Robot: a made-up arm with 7 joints.
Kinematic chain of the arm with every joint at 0, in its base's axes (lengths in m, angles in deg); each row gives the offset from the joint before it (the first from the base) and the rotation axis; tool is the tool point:
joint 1: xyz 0 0.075 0 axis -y
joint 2: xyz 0 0.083 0 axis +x
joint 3: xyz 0 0 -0.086 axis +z
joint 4: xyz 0 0 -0.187 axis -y
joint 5: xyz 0 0 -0.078 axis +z
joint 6: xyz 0 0 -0.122 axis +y
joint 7: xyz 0 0 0 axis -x
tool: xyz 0 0 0
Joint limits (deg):
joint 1: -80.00..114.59
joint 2: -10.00..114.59
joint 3: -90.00..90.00
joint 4: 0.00..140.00
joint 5: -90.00..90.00
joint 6: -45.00..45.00
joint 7: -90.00..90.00
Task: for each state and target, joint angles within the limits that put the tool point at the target. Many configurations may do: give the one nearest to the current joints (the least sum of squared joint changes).
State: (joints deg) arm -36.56 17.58 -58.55 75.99 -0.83 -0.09 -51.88
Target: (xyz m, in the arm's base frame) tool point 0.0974 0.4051 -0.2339
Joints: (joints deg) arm -18.09 72.91 -33.89 84.36 -0.83 -0.09 -51.88
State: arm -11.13 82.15 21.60 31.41 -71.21 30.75 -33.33
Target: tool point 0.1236 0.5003 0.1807
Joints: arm 6.84 99.96 35.54 62.41 -71.21 30.75 -33.33
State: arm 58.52 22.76 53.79 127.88 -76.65 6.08 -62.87
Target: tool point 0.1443 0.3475 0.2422
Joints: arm 110.99 20.94 29.28 89.55 -76.65 6.08 -62.87
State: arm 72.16 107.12 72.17 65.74 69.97 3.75 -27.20
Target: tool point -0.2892 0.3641 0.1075
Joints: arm 74.21 114.59 82.73 77.77 69.97 3.75 -27.20
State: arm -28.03 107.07 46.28 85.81 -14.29 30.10 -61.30
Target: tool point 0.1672 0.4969 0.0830
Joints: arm -23.75 89.41 50.82 71.21 -14.29 30.10 -61.30
